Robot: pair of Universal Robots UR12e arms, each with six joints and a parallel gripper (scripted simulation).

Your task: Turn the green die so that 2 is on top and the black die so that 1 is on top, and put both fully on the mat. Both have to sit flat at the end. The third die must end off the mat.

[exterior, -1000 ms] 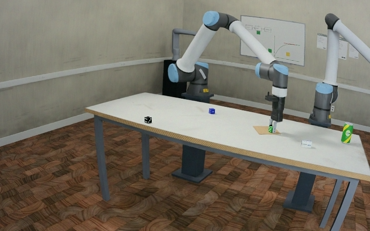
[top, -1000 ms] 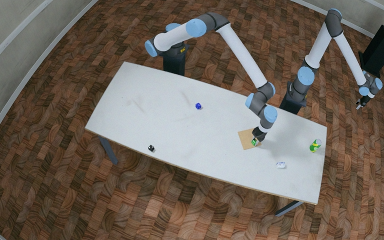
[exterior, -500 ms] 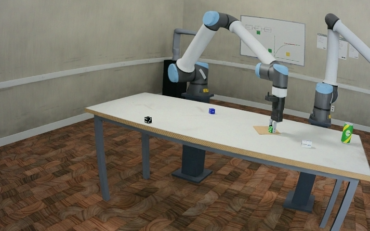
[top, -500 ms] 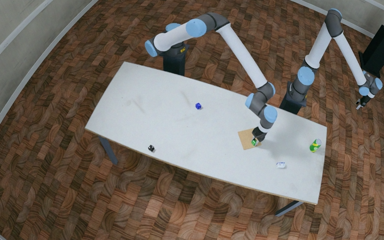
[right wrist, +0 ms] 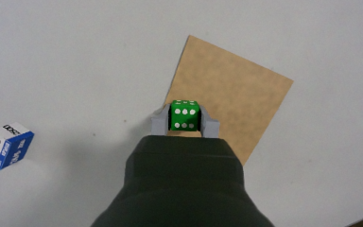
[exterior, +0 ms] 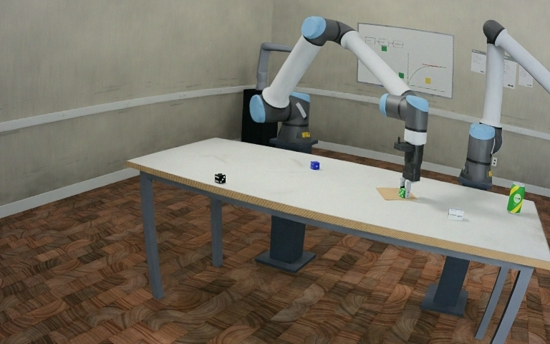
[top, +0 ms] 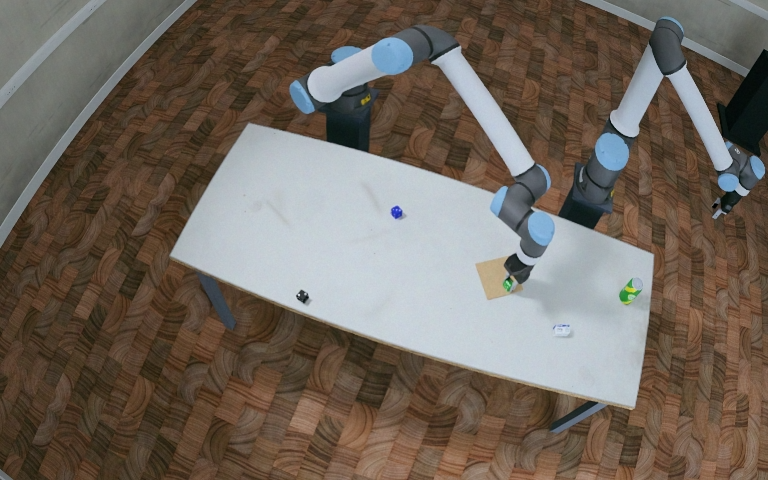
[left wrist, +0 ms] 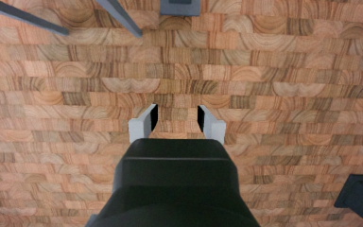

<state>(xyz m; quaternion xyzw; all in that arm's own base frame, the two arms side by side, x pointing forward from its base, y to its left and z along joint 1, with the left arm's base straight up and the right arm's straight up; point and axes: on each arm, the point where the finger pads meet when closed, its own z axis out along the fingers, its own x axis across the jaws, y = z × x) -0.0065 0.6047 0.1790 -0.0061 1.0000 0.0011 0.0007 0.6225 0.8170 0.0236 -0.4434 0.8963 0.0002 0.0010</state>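
Observation:
The green die is right at my right hand. Also, from my right hand: small white box: 24 cm to the left, 10 cm ahead, 1 cm below; tan mat: 4 cm to the right, 2 cm below, 2 cm behind; blue die: 45 cm to the right, 12 cm behind, 1 cm below.

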